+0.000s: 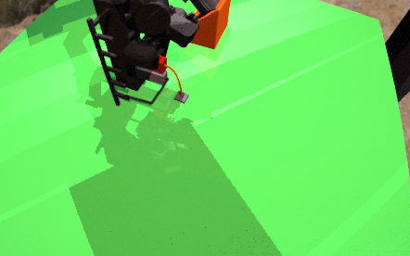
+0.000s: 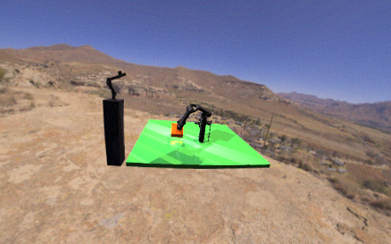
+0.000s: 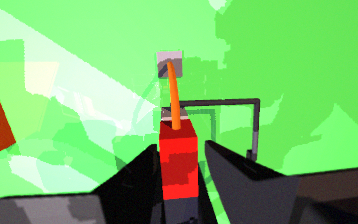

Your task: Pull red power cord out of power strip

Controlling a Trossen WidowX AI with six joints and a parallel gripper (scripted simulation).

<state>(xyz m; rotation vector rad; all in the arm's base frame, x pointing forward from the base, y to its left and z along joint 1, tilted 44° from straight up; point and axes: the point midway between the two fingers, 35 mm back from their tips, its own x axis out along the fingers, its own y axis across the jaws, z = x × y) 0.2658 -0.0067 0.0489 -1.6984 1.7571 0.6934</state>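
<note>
Right now the red plug is 3 cm to the right of my gripper tip. The rest, counted from my gripper tip: grey anchor plate (5 cm to the left, 10 cm below).
</note>
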